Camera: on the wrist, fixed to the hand. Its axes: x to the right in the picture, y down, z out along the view.
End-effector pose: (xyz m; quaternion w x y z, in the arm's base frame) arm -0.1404 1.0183 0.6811 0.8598 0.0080 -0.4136 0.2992
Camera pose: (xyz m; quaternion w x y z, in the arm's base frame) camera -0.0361 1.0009 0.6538 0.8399 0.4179 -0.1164 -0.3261
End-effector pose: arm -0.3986 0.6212 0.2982 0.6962 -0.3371 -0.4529 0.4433
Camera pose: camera -0.2940 0.6116 0.3281 0.8985 0.1650 -0.3790 -0.1477
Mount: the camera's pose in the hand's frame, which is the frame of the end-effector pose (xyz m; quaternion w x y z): 0.0216 -0.0623 -0.0871 0.6761 0.1829 0.1197 -0.7036
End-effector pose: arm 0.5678 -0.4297 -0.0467 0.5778 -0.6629 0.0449 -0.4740
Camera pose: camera 0.4899 -0.4854 0.0059 0.1730 -0.3174 -0.4536 -0.8146
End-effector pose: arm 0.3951 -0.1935 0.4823 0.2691 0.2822 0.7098 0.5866
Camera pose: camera 0.3127 -0.2468 0.4344 0.4581 -0.3296 0.8180 0.1112
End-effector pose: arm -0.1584 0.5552 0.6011 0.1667 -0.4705 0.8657 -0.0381
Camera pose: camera -0.1475 0.4949 0.6915 0.0683 -0.8922 0.2672 -0.3577
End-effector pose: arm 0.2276 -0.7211 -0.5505 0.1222 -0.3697 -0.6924 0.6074
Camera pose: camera 0.2438 -0.6407 -0.4783 0.6605 0.1869 -0.6026 0.4071
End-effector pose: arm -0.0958 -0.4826 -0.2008 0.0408 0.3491 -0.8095 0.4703
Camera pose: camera -0.0973 -0.4447 -0.0983 0.3915 0.7568 -0.2108 0.4791
